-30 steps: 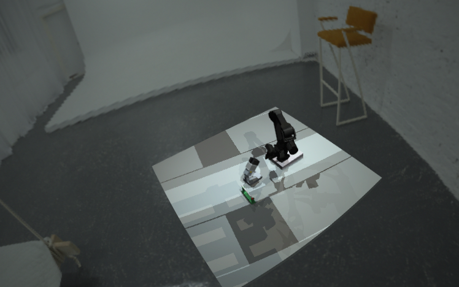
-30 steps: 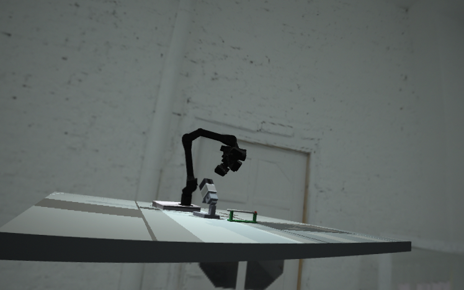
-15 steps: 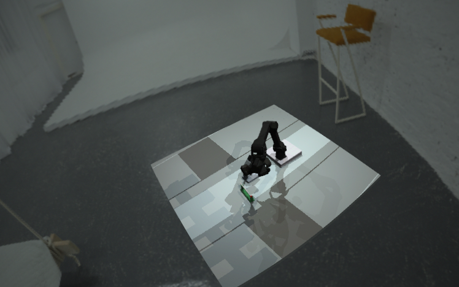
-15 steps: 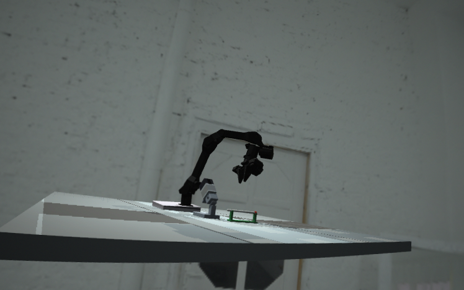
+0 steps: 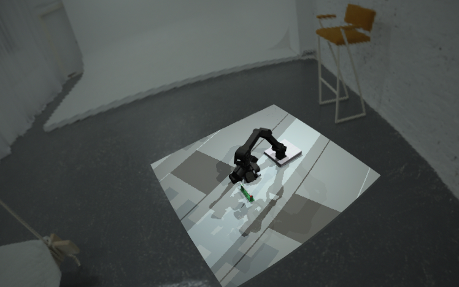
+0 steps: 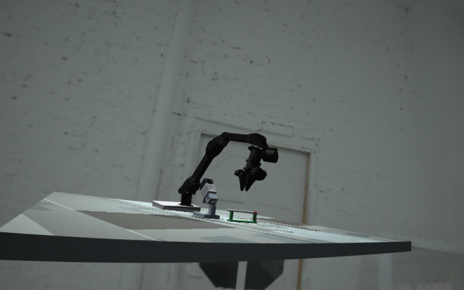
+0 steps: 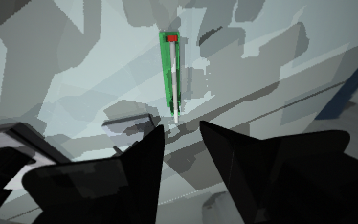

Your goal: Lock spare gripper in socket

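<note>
My gripper tip is now 10 mm to the right of the green cradle and 110 mm above it. The rest, counted from my gripper tip: spare gripper 120 mm behind, 120 mm to the right, 20 mm below; grey mount stand 90 mm behind, 110 mm to the right, 80 mm below.
</note>
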